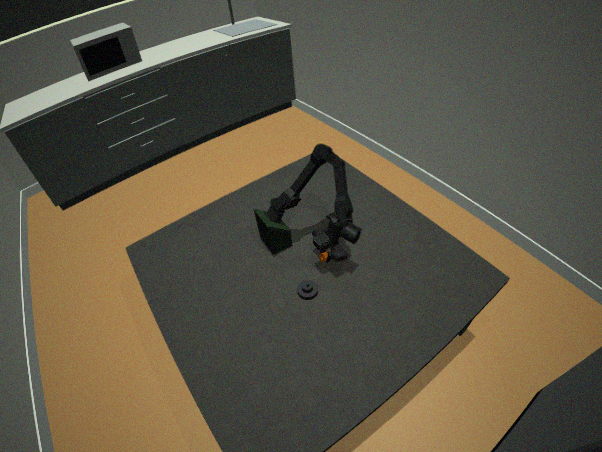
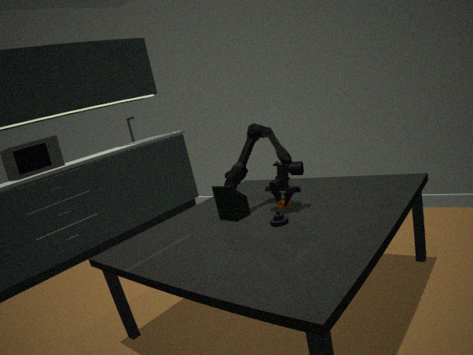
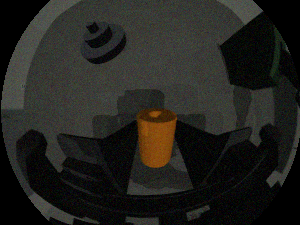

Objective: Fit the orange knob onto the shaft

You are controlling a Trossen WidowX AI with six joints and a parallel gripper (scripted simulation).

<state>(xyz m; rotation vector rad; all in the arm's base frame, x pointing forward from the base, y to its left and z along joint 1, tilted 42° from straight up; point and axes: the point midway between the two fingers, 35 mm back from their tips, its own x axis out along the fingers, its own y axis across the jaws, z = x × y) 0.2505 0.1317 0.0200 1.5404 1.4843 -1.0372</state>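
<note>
Now: gripper tip 20 mm to the right of the orange knob. Also, from my gripper tip: dark round pedestal: 80 mm ahead, 140 mm to the right, 10 mm above.
</note>
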